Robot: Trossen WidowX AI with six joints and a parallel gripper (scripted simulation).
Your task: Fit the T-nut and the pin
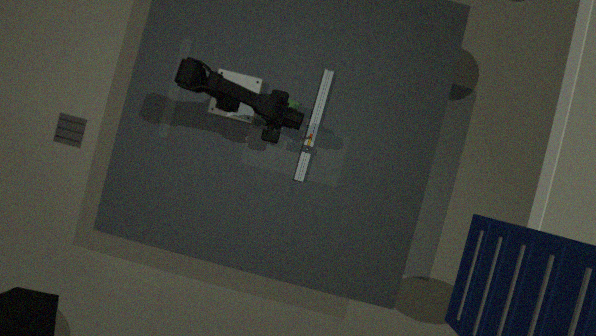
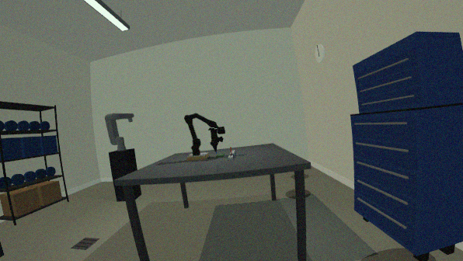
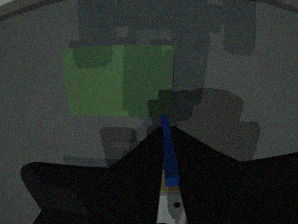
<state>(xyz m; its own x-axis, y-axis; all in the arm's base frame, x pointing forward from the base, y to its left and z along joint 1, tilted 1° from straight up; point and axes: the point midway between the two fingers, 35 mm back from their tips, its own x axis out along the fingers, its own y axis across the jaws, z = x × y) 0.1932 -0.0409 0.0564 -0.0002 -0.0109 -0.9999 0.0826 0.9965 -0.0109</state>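
Now: gripper tip 5 cm above the green tray, 2 cm to the right of it and 2 cm short of it. Round my gripper tip: brass T-nut: 14 cm ahead, 7 cm to the right, 1 cm below; blue pin: right at my gripper tip.
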